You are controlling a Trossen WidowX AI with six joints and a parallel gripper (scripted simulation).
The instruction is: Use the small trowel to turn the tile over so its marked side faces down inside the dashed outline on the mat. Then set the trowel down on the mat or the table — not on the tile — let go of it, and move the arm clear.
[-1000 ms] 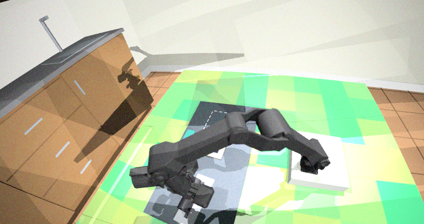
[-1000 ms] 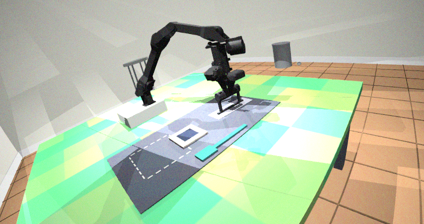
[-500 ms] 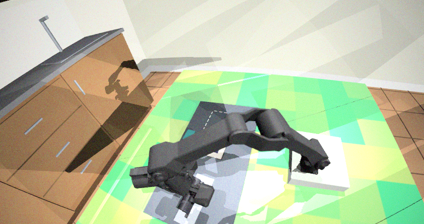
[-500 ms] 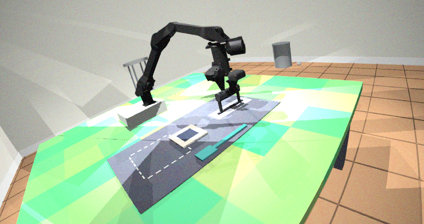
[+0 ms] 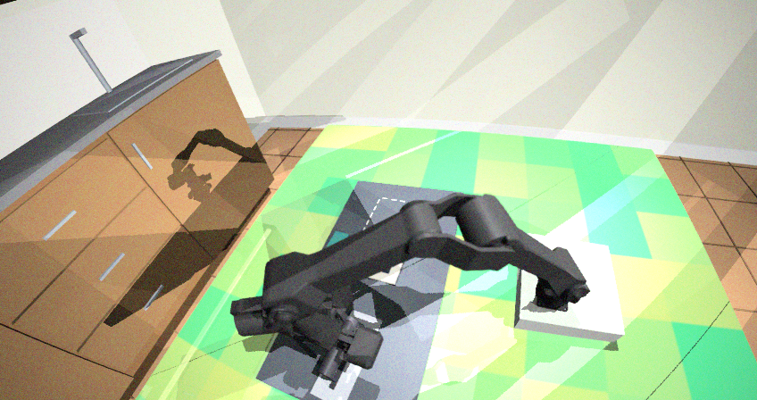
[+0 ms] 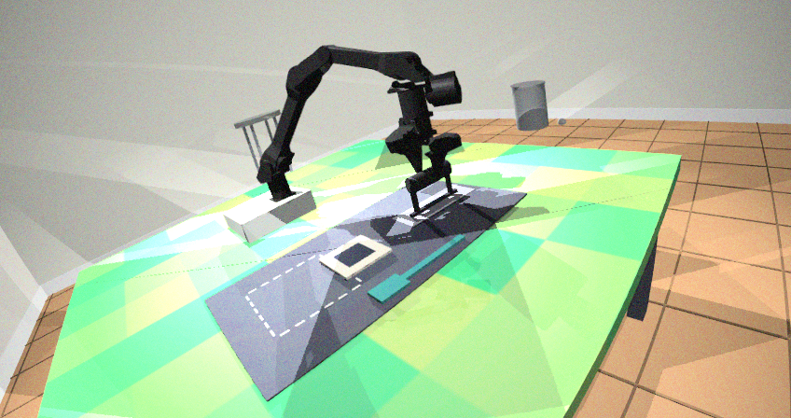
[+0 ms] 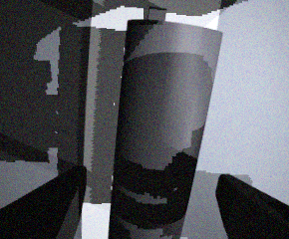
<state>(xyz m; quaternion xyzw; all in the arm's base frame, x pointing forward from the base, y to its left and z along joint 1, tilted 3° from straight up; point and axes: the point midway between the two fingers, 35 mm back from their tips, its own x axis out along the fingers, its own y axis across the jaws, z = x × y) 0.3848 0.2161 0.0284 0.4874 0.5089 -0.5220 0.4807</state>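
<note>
The dark handled tool is 3 cm below my gripper tip and 2 cm to the right of it. The rest, counted from my gripper tip: grey mat: 20 cm to the right, 9 cm below, 2 cm ahead; teal flat tool: 22 cm to the right, 16 cm ahead, 6 cm below; tile: 24 cm to the right, 6 cm below, 2 cm ahead.
</note>
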